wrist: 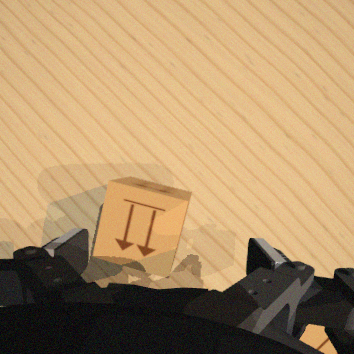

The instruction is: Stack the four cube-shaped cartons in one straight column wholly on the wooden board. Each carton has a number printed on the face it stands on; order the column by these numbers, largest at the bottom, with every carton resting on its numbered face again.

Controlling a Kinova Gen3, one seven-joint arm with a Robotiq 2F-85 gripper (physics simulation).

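Frame: origin at the arm's base, x ahead, y left, z up, level; millimetres.
Seen in the pictures: gripper, fingertip midpoint: (166,251).
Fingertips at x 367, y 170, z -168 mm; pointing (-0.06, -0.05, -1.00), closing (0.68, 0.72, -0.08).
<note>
Pixels of each thing's top centre, then the offset from my fingertips to it. "pt": a spot on its surface instead.
- cube-shaped carton at its top centre: (137,229) dz -19, dx -18, dy -11 mm
- orange-brown thing with a dark line, surface spot: (317,338) pt dz -19, dx +110, dy +29 mm
A cube-shaped carton (142,220) sits on the wood-grained surface, left of the middle in the lower half of the wrist view. The face towards the camera shows two brown arrows and a bar; a narrow strip of another face with dark marks shows along its upper edge. No number is visible on it. My gripper (166,251) is open, with one finger on each side of the carton in the view. The carton is nearer the left finger, and nothing is held. How far the fingertips are above the surface is hard to tell.
Part of an orange-brown thing with a dark line (317,338), possibly another carton, shows through the gripper's linkage at the bottom right. Pale wood with diagonal grain (200,90) fills the upper view; whether it is table or board is unclear. Shadows lie around the carton.
</note>
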